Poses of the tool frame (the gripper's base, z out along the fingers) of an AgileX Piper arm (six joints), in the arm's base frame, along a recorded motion.
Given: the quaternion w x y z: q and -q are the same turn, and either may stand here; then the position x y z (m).
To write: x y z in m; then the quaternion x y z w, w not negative. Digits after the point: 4 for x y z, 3 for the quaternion.
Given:
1: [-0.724 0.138 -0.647 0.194 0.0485 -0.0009 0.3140]
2: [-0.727 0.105 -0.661 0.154 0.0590 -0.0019 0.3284]
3: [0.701 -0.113 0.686 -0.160 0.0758 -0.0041 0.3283]
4: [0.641 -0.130 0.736 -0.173 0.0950 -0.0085 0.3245]
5: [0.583 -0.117 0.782 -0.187 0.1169 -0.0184 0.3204]
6: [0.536 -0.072 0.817 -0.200 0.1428 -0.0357 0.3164]
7: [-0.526 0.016 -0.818 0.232 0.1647 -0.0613 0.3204]
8: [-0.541 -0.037 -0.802 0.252 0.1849 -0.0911 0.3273]
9: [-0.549 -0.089 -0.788 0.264 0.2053 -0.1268 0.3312]
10: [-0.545 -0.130 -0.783 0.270 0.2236 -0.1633 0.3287]
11: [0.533 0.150 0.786 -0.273 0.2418 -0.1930 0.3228]
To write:
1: [0.0485 -0.0009 0.3140 -0.138 0.647 -0.194 0.724]
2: [0.0590 -0.0019 0.3284 -0.105 0.661 -0.154 0.727]
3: [0.0758 -0.0041 0.3283 -0.113 0.686 -0.160 0.701]
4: [0.0950 -0.0085 0.3245 -0.130 0.736 -0.173 0.641]
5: [0.1169 -0.0184 0.3204 -0.117 0.782 -0.187 0.583]
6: [0.1428 -0.0357 0.3164 -0.072 0.817 -0.200 0.536]
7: [0.1647 -0.0613 0.3204 -0.016 0.818 -0.232 0.526]
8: [0.1849 -0.0911 0.3273 0.037 0.802 -0.252 0.541]
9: [0.2053 -0.1268 0.3312 0.089 0.788 -0.264 0.549]
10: [0.2236 -0.1633 0.3287 0.130 0.783 -0.270 0.545]
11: [0.2418 -0.1930 0.3228 0.150 0.786 -0.273 0.533]
